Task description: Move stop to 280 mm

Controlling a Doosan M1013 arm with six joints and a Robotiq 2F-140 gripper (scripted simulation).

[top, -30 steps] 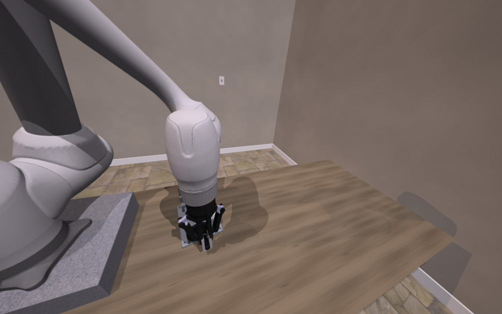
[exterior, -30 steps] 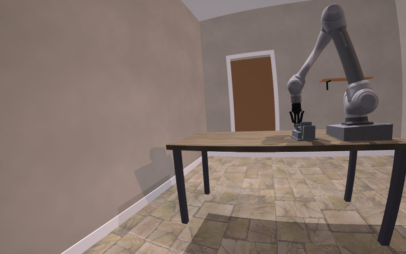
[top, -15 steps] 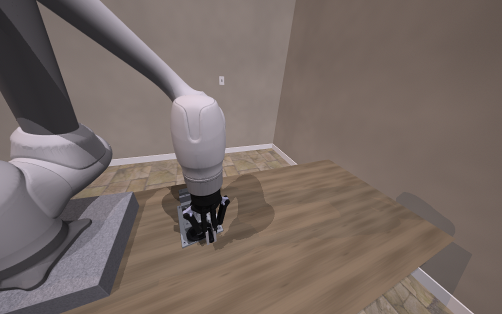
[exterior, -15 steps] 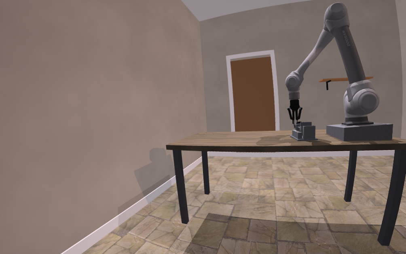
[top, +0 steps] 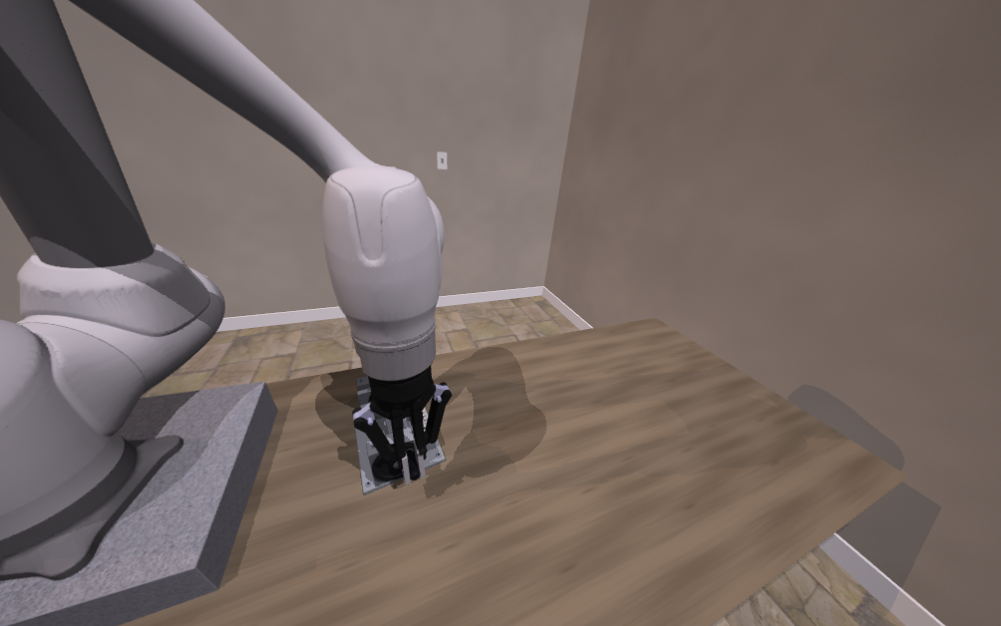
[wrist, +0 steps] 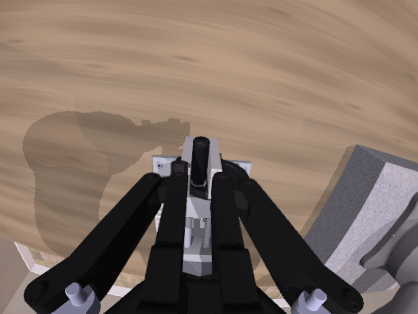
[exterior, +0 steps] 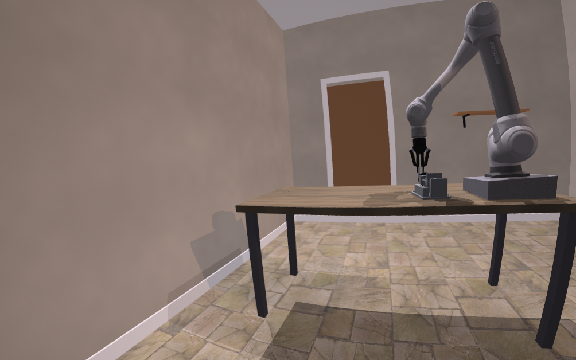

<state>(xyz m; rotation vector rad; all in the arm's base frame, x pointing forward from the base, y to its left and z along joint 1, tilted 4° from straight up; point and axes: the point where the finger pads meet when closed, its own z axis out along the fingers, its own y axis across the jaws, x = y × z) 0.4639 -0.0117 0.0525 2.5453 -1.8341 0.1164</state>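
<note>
The handwheel lies 1 cm behind my hand, 2 cm to the left of it and 2 cm below it.
</note>
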